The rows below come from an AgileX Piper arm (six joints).
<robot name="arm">
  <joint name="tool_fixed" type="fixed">
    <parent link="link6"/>
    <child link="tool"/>
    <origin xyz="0 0 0" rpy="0 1.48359 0"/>
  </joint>
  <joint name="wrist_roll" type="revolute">
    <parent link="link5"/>
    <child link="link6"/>
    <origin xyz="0.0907 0 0.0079" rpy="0 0 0"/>
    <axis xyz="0.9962 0 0.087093"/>
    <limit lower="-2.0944" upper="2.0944"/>
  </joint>
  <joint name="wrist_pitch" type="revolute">
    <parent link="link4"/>
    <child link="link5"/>
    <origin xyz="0 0 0" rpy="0 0 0"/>
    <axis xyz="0 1 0"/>
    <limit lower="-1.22" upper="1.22"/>
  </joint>
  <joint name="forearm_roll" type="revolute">
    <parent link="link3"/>
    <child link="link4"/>
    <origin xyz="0.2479 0 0.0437" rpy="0 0 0"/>
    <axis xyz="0.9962 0 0.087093"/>
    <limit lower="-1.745" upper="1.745"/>
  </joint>
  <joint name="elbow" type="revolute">
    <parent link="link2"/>
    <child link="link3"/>
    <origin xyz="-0.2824 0 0.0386" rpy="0 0 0"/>
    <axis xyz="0 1 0"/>
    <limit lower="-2.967" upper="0"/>
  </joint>
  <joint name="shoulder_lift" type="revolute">
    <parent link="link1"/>
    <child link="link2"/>
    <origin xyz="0 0 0" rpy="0 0 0"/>
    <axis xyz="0 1 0"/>
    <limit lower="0" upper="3.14"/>
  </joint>
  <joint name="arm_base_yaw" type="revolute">
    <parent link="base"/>
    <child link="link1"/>
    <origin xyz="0 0 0.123" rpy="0 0 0"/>
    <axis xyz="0 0 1"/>
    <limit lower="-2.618" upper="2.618"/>
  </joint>
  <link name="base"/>
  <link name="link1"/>
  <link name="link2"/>
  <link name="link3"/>
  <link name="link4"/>
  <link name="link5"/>
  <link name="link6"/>
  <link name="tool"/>
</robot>
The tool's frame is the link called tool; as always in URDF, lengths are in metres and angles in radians.
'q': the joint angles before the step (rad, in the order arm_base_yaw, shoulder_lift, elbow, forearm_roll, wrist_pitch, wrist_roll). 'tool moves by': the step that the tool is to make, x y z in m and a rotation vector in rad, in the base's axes. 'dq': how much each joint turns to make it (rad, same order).
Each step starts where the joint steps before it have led.
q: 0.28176 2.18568 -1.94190 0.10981 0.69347 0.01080
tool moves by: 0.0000 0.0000 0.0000 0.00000 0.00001 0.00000
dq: 0.00000 0.00000 -0.00001 0.00000 0.00001 0.00000
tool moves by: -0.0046 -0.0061 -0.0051 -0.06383 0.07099 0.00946
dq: -0.00490 0.00006 -0.00019 -0.04346 0.08631 -0.00011
